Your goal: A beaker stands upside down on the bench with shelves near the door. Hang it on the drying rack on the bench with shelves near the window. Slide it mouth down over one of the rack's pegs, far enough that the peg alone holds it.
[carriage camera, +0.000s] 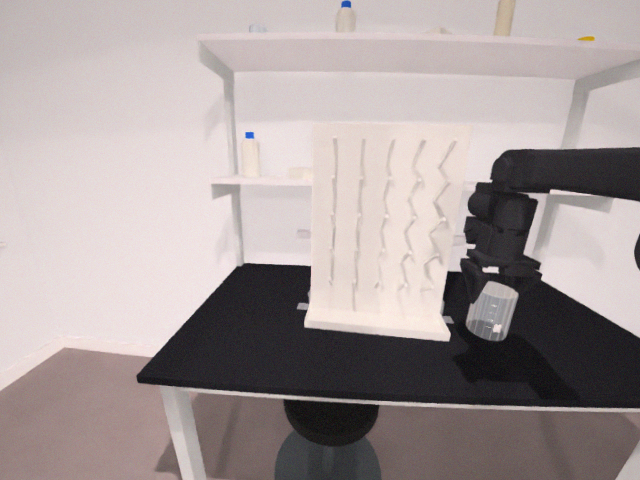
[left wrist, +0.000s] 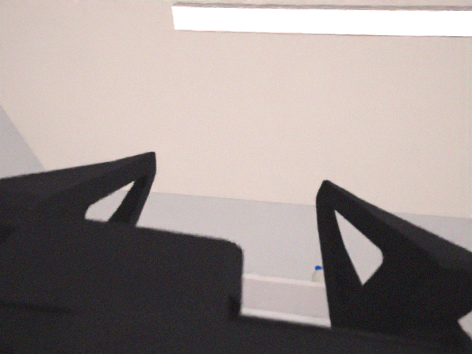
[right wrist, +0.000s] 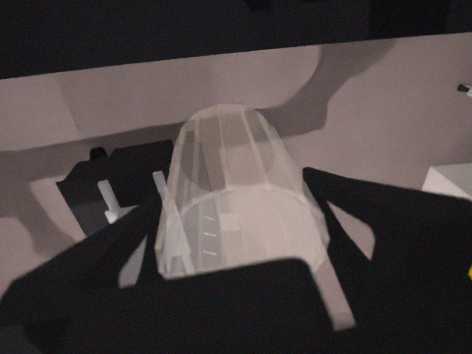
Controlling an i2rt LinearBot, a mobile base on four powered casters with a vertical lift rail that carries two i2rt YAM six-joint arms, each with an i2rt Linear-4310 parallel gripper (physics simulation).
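The clear beaker is between the fingers of my right gripper, which is shut on it. In the carriage camera it hangs below the fingers, slightly tilted, to the right of the drying rack and apart from it. The cream drying rack stands upright on the black bench, with several columns of short pegs on its face. My left gripper is open and empty, pointing up toward the wall and ceiling light; it does not show in the carriage camera.
Shelves with bottles stand behind the rack. Small grey clips lie at both sides of the rack's base. A dark round stool stands under the bench's front edge. In the right wrist view, a white box is at the right.
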